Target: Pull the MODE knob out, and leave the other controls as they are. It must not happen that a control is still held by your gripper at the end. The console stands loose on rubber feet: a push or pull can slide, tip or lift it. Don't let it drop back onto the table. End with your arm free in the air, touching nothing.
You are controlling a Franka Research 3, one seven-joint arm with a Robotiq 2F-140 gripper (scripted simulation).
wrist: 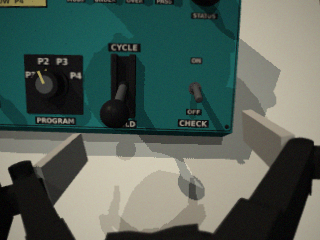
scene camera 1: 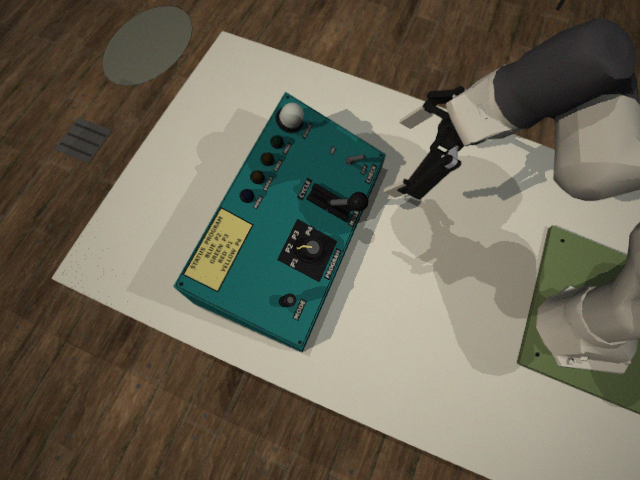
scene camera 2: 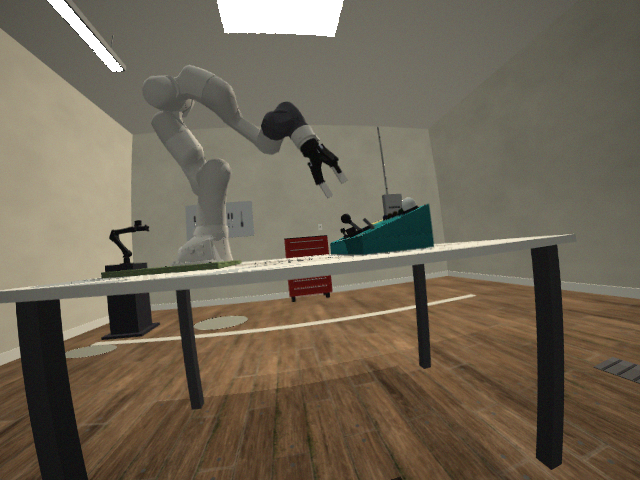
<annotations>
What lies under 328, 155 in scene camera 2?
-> The gripper.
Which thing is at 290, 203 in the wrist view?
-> The gripper.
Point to a teal console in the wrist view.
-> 161, 57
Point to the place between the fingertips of the gripper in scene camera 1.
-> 397, 157
</annotations>
